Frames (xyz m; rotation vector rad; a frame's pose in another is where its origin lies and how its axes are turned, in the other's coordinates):
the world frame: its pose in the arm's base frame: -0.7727 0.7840 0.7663 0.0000 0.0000 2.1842
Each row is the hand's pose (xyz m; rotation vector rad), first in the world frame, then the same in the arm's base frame.
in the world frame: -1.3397 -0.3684 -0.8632 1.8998 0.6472 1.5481
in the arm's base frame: 0.2997 -0.0994 -0.0969 -0.2891 -1.9081 -1.3630
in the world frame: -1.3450 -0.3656 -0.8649 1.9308 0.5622 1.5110
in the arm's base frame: 0.3005 -0.1053 -0.0986 -0.3796 -1.9185 -1.3798
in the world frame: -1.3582 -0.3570 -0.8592 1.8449 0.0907 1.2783
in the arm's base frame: 0.3011 -0.1211 -0.0929 -0.8380 -1.8293 -1.6842
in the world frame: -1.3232 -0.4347 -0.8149 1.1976 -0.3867 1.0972
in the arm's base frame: 0.3445 -0.0477 -0.0486 -1.1588 -1.1458 -2.3925
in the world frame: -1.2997 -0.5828 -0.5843 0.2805 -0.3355 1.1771
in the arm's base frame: 0.4520 0.0567 0.1820 -0.5850 -0.1294 -2.8468
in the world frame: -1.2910 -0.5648 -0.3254 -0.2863 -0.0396 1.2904
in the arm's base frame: 0.4323 0.0535 0.4409 0.1277 0.3597 -2.7773
